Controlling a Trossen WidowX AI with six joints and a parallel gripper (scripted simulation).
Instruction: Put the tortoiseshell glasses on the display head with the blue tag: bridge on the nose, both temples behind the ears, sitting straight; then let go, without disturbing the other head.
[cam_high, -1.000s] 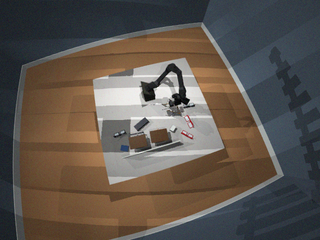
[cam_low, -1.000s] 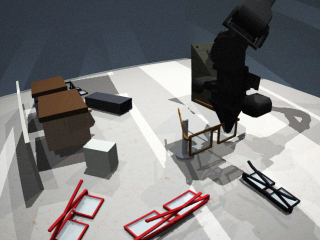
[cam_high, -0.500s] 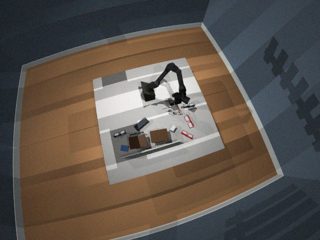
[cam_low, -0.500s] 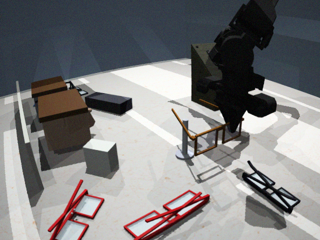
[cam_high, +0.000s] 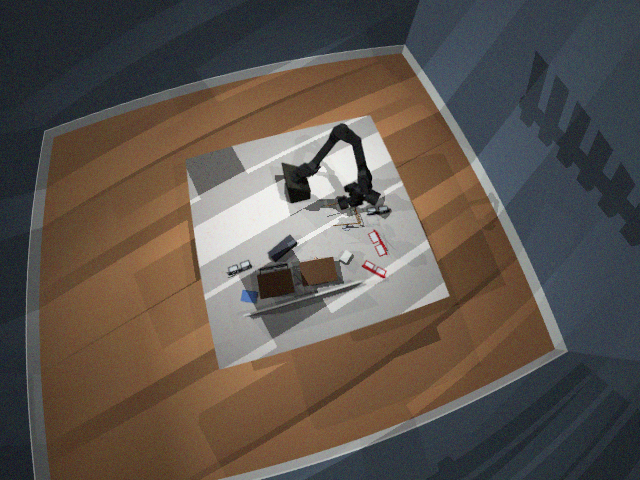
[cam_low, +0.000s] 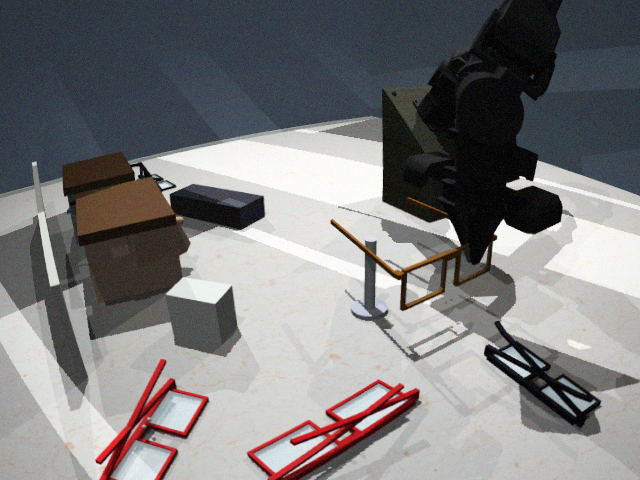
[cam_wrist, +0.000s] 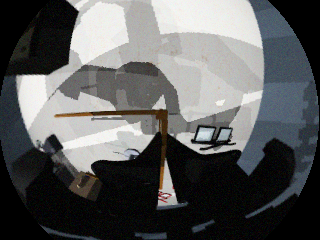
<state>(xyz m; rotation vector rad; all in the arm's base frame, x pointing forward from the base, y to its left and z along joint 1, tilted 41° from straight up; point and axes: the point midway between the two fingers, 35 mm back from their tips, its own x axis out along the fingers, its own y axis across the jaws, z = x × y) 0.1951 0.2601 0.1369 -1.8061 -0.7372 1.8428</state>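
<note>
The grey post lies 100 mm ahead of my gripper tip, 60 mm to the right of it and 30 mm below it. Also, from my gripper tip: white rail: 430 mm ahead, 390 mm to the right; white cube: 270 mm ahead, 120 mm to the right, 30 mm below; dark case: 440 mm to the right, 140 mm ahead, 40 mm below.
</note>
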